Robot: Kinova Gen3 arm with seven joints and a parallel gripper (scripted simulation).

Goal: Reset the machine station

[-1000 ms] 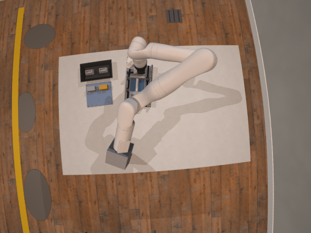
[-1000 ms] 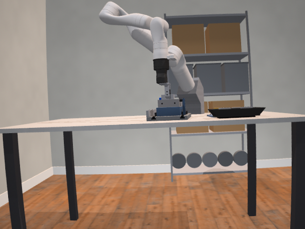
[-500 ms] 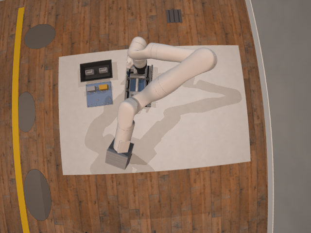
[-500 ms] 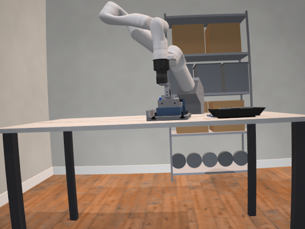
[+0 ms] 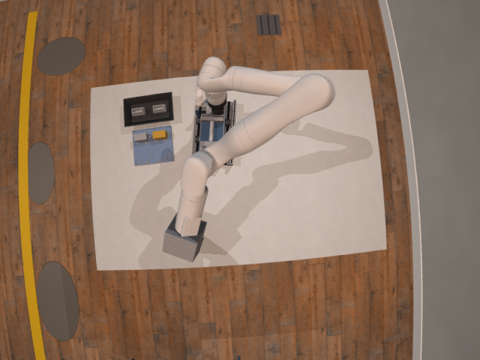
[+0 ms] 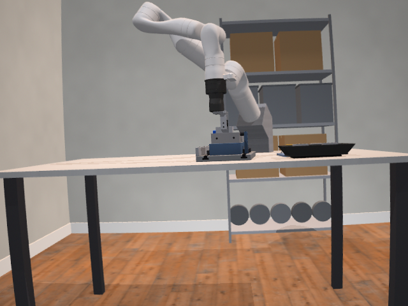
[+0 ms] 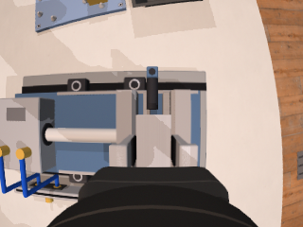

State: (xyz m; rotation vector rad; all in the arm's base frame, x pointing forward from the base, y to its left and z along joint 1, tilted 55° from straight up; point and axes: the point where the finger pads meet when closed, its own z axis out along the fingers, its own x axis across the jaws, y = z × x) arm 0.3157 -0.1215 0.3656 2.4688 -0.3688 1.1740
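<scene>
My gripper is now 30 mm above the gray aluminum blank. Also, from my hand: yellow brass blank 260 mm to the left, 100 mm below, 50 mm ahead; vise 90 mm below, 60 mm behind, 40 mm to the left; blue infeed plate 320 mm to the left, 120 mm below, 30 mm ahead.
</scene>
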